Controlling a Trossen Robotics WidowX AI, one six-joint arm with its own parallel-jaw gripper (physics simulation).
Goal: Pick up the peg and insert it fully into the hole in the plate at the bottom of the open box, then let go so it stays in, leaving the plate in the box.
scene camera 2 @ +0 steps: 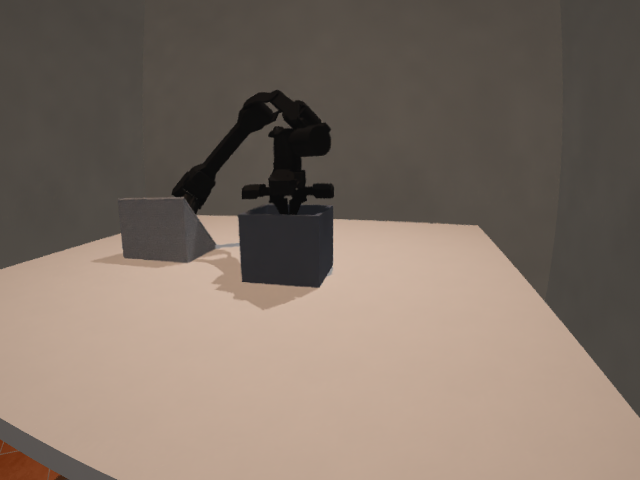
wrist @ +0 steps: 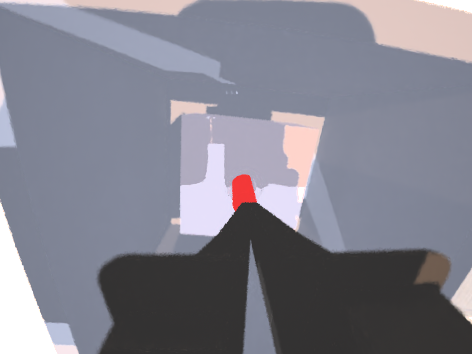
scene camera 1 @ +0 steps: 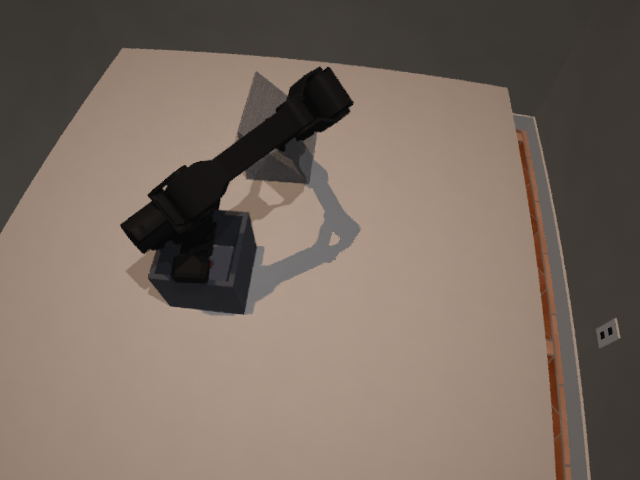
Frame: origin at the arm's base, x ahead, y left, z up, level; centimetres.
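Where they show: gripper, fingertip midpoint: (wrist: 248,209) (scene camera 1: 206,255); arm's base, link origin: (scene camera 2: 179,218).
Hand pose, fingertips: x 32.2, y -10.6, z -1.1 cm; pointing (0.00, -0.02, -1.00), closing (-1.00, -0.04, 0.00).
Observation:
Things, the pixels of their top centre, and the offset from my fingertips. Level surfaces: height alone.
- red peg, top centre: (wrist: 244,204) (scene camera 1: 204,257) dx +0.2, dy -0.3, dz -0.1 cm
- pale plate, top centre: (wrist: 244,188) (scene camera 1: 208,263) dx +0.1, dy -0.1, dz -2.8 cm
- dark blue-grey box, top centre: (wrist: 257,276) (scene camera 1: 199,243) (scene camera 2: 288,209) dx +0.1, dy -0.1, dz +4.9 cm
- pale table top, surface height: dz -8.9 cm
The red peg (scene camera 1: 210,264) (wrist: 243,189) is inside the open box, over the middle of the pale plate (scene camera 1: 223,260) (wrist: 197,212). It looks roughly upright, slightly tilted in the wrist view; the fingertips hide part of it, and how deep it sits cannot be told. The plate lies on the bottom of the dark blue-grey box (scene camera 1: 206,297) (scene camera 2: 281,250) (wrist: 90,165). My gripper (scene camera 2: 288,210) (wrist: 248,209) is shut and empty, pointing down into the box's opening, with its fingertips above the peg. In scene camera 1's view the arm hides the fingertips and part of the box.
A grey wedge-shaped block (scene camera 1: 261,103) (scene camera 2: 152,228) stands near the arm's base. The arm reaches over it to the box. The box's walls surround the plate and peg. The pale table top (scene camera 1: 361,361) (scene camera 2: 361,361) carries the box and the block.

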